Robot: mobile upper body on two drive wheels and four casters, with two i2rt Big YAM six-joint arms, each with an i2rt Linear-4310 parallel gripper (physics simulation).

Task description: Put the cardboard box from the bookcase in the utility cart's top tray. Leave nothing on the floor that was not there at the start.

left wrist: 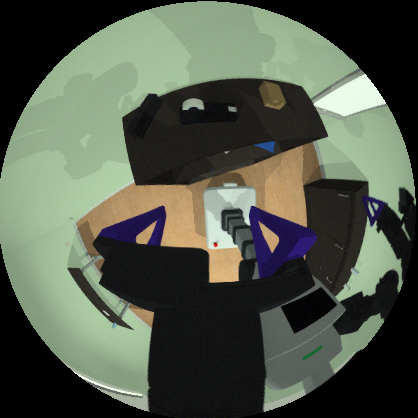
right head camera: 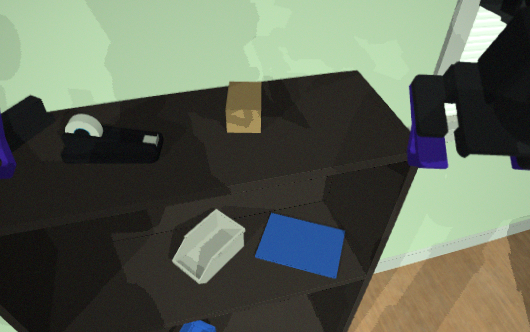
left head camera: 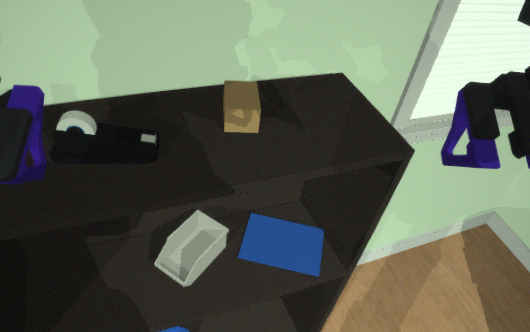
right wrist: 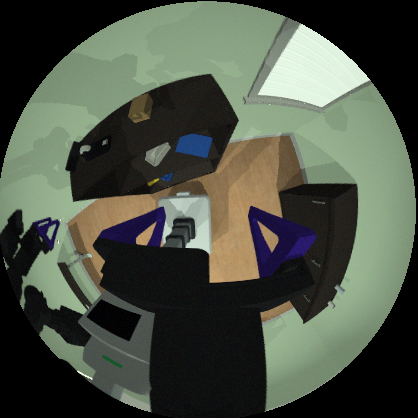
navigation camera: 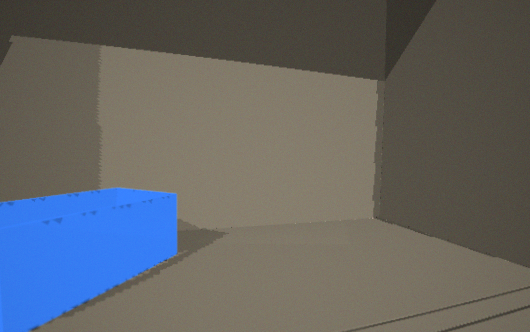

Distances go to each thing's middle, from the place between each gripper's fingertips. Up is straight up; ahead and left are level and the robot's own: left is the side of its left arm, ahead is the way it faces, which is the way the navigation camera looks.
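Labels:
From my left hand: brown cardboard box 170 mm below, 340 mm ahead, 240 mm to the right; flat blue pad 610 mm below, 350 mm ahead, 380 mm to the right; blue bin 1120 mm below, 260 mm ahead, 40 mm to the right; grey bin 580 mm below, 310 mm ahead, 140 mm to the right.
From my right hand: brown cardboard box (left head camera: 242, 110) 180 mm below, 330 mm ahead, 210 mm to the left; flat blue pad (right head camera: 299, 244) 620 mm below, 340 mm ahead, 70 mm to the left; blue bin (navigation camera: 70, 248) 1130 mm below, 250 mm ahead, 410 mm to the left; grey bin (left head camera: 190, 249) 590 mm below, 300 mm ahead, 310 mm to the left.

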